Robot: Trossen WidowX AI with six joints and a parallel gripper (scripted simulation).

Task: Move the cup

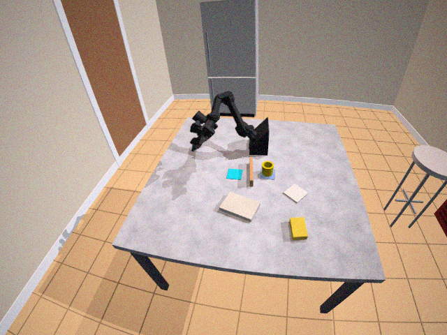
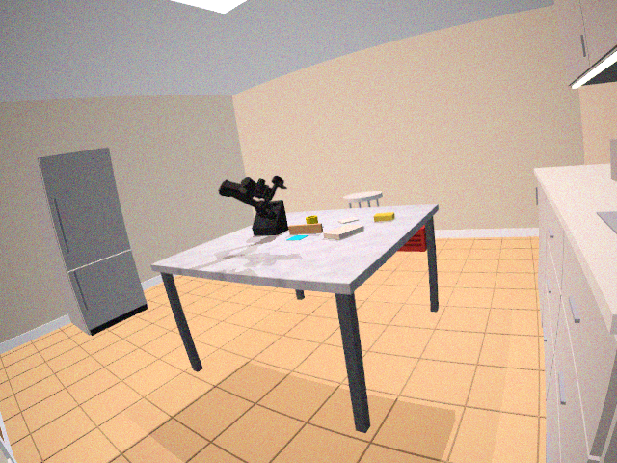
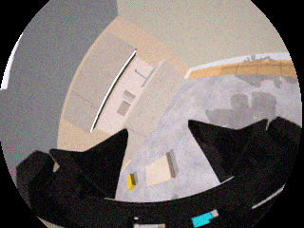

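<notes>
Right now my gripper tip is 36 cm to the right of the yellow cup, 22 cm above it and 17 cm past it. The rest, counted from my gripper tip: wooden bar 27 cm to the left, 24 cm below, 14 cm behind; then beige slab 26 cm to the left, 25 cm below, 13 cm ahead; then cyan pad 27 cm below, 17 cm to the left, 12 cm behind.
</notes>
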